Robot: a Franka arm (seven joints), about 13 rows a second.
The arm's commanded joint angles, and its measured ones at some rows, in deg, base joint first. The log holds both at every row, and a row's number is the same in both.
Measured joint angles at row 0:
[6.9, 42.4, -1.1, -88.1, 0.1, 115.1, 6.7]
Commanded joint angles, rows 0 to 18:
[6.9, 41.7, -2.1, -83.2, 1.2, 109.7, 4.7]
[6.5, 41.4, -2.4, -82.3, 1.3, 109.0, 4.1]
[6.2, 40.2, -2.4, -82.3, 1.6, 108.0, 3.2]
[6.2, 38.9, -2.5, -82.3, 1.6, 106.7, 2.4]
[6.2, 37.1, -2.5, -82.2, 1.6, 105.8, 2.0]
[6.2, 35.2, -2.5, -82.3, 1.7, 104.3, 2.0]
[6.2, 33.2, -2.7, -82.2, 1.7, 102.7, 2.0]
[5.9, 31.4, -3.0, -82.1, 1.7, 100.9, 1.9]
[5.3, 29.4, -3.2, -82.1, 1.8, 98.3, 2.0]
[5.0, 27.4, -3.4, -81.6, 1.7, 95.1, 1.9]
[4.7, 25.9, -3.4, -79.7, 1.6, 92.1, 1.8]
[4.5, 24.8, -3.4, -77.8, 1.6, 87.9, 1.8]
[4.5, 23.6, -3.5, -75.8, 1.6, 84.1, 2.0]
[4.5, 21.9, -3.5, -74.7, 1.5, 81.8, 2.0]
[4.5, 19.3, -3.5, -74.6, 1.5, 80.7, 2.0]
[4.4, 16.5, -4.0, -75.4, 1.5, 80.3, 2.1]
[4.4, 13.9, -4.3, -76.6, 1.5, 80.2, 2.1]
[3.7, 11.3, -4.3, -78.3, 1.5, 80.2, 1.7]
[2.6, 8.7, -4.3, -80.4, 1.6, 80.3, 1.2]
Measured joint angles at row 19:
[4.3, 14.1, -4.2, -75.2, 0.3, 80.0, 2.8]
